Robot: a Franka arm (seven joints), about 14 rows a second.
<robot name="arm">
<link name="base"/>
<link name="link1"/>
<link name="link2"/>
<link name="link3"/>
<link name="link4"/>
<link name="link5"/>
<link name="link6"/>
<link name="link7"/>
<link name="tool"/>
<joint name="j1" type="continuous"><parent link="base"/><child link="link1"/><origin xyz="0 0 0.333" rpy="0 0 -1.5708"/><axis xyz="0 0 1"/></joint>
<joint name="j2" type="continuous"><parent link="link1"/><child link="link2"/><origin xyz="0 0 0" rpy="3.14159 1.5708 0"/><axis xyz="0 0 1"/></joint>
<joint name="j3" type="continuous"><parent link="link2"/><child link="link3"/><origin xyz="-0.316 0 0" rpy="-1.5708 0 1.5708"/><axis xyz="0 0 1"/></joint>
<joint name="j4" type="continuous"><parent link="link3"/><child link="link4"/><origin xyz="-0.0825 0 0" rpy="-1.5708 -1.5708 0"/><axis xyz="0 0 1"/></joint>
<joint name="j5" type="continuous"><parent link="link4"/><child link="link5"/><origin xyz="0.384 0.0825 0" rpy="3.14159 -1.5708 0"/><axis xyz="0 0 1"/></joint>
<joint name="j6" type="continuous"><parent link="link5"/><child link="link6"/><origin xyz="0 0 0" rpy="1.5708 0 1.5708"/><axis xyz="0 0 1"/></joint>
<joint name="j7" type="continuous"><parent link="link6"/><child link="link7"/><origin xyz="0.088 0 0" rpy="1.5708 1.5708 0"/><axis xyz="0 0 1"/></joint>
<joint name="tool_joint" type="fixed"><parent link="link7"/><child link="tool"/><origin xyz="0 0 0.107" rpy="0 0 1.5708"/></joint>
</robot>
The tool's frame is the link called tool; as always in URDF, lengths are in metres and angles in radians. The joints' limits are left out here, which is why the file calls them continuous.
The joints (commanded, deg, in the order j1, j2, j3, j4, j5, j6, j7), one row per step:
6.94, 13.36, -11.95, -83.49, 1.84, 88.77, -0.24
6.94, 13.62, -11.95, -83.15, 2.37, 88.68, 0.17
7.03, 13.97, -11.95, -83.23, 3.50, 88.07, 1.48
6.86, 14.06, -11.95, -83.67, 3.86, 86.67, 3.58
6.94, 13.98, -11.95, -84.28, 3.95, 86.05, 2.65
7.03, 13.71, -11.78, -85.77, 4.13, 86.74, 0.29
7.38, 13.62, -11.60, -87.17, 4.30, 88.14, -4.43
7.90, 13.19, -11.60, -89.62, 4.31, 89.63, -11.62
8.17, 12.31, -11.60, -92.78, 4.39, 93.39, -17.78
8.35, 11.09, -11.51, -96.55, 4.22, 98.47, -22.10
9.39, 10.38, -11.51, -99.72, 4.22, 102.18, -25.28
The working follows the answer.
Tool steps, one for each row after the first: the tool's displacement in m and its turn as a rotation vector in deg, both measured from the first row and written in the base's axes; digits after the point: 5 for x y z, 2 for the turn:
0.00132, 0.00123, -0.00013, 0.42, -0.04, -0.45
0.00144, 0.00459, -0.00524, 1.36, 0.92, -1.80
-0.00188, 0.00366, -0.01139, 1.50, 2.84, -4.10
-0.00440, 0.00462, -0.01610, 1.82, 3.97, -3.15
-0.00622, 0.00692, -0.02441, 2.52, 4.46, -0.68
-0.00587, 0.01202, -0.03311, 3.53, 4.28, 4.37
-0.00887, 0.01650, -0.04644, 4.92, 4.66, 11.80
-0.01052, 0.01774, -0.05824, 5.88, 3.04, 17.94
-0.01261, 0.01810, -0.06985, 5.95, 0.50, 22.33
-0.01538, 0.02752, -0.08343, 6.13, -0.74, 26.35

Tool pose at each row, in the base's axes (x y z in m, rotation vector in deg; rounded; the steps above come from the unrounded poses):
0.61450, -0.03693, 0.54184, 178.87, -7.39, -12.25
0.61583, -0.03570, 0.54171, 179.29, -8.07, -12.25
0.61594, -0.03234, 0.53660, -178.31, 10.02, 13.76
0.61262, -0.03327, 0.53045, -177.60, 13.56, 16.75
0.61010, -0.03230, 0.52573, -177.33, 12.02, 18.50
0.60828, -0.03001, 0.51743, -176.96, 8.09, 19.23
0.60863, -0.02491, 0.50873, -176.51, 0.14, 18.89
0.60563, -0.02043, 0.49540, -175.22, -11.42, 19.34
0.60399, -0.01919, 0.48359, -174.03, -20.85, 16.72
0.60189, -0.01883, 0.47199, -173.56, -27.53, 12.75
0.59912, -0.00941, 0.45841, -172.68, -33.62, 10.77

